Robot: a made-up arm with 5 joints. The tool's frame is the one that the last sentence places. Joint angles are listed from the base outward.
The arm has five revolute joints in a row. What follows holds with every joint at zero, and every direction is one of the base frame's.
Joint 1 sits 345 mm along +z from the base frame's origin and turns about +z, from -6.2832 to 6.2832 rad.
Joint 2 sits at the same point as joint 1 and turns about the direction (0, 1, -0.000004), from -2.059 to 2.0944 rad.
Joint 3 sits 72 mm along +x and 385 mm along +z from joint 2 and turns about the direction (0, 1, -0.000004), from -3.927 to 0.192 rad.
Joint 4 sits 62 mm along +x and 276 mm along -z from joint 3 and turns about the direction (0, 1, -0.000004), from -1.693 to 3.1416 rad.
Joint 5 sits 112 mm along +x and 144 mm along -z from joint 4 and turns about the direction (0, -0.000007, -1), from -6.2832 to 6.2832 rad.
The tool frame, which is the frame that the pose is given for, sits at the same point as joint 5; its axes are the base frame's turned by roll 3.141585, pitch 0 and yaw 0 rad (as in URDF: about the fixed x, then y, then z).
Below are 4 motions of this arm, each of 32 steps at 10 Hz.
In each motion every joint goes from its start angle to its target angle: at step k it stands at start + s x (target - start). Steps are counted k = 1, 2, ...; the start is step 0. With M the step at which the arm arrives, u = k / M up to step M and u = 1 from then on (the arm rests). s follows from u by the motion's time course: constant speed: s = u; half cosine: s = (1 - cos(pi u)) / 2; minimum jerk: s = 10 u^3 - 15 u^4 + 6 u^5.
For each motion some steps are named. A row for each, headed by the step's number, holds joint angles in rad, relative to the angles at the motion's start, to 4 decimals.
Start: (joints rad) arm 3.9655 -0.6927 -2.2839 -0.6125 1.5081
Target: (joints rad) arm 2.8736 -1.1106 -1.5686 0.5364 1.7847
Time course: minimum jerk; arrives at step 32
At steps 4, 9, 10, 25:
4: -0.0175 -0.0067 0.0115 0.0184 0.0044
9: -0.1520 -0.0582 0.0996 0.1599 0.0385
10: -0.1965 -0.0752 0.1288 0.2068 0.0498
25: -1.0118 -0.3873 0.6628 1.0646 0.2563

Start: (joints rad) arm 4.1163 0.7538 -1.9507 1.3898 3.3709
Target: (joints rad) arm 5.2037 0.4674 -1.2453 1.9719 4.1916
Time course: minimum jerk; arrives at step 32
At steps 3, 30, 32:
3: 0.0077 -0.0020 0.0050 0.0041 0.0058
30: 1.0850 -0.2858 0.7038 0.5808 0.8189
32: 1.0874 -0.2864 0.7054 0.5821 0.8207

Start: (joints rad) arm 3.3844 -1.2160 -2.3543 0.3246 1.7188
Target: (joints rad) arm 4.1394 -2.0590 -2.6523 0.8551 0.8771
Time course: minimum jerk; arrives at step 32
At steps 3, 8, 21, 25, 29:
3: 0.0054 -0.0060 -0.0021 0.0038 -0.0060
8: 0.0782 -0.0873 -0.0308 0.0549 -0.0871
21: 0.5847 -0.6529 -0.2308 0.4108 -0.6519
25: 0.6996 -0.7812 -0.2761 0.4916 -0.7800
29: 0.7496 -0.8370 -0.2959 0.5267 -0.8357

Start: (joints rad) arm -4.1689 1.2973 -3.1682 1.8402 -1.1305
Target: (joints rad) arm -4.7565 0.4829 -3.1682 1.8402 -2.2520
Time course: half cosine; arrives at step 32
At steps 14, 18, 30, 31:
14: -0.2365 -0.3278 0.0000 0.0000 -0.4514
18: -0.3511 -0.4866 0.0000 0.0000 -0.6701
30: -0.5820 -0.8066 0.0000 0.0000 -1.1107
31: -0.5862 -0.8124 0.0000 0.0000 -1.1188

